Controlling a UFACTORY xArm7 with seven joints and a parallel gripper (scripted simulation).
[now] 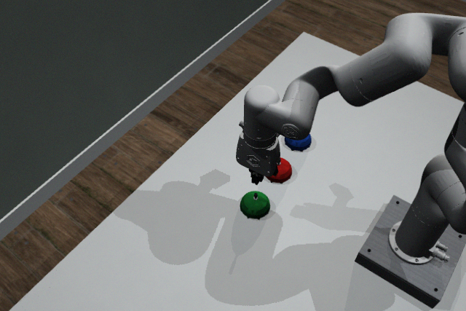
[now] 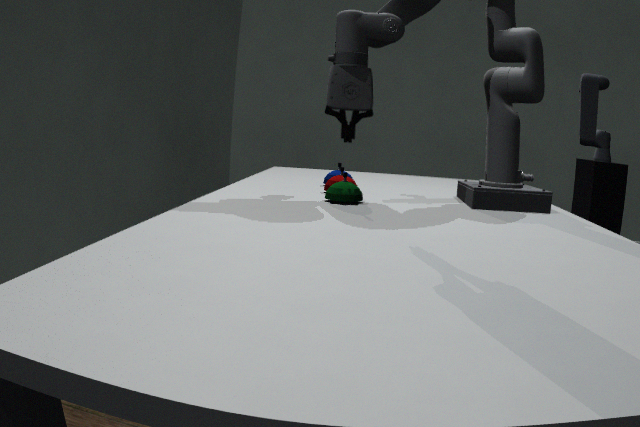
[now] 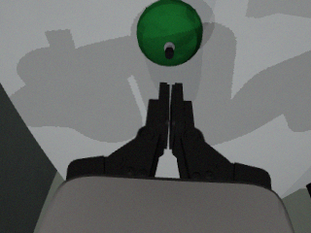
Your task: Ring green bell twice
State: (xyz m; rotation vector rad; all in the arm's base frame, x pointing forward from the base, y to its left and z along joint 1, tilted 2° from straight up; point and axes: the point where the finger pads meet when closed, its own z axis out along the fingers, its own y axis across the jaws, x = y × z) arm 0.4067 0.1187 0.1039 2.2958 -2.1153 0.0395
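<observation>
My gripper is now 11 cm above the green bell. From my hand the other things lie so: red bell 14 cm to the right, 11 cm below, 1 cm ahead; blue bell 28 cm to the right, 11 cm below, 2 cm ahead.
</observation>
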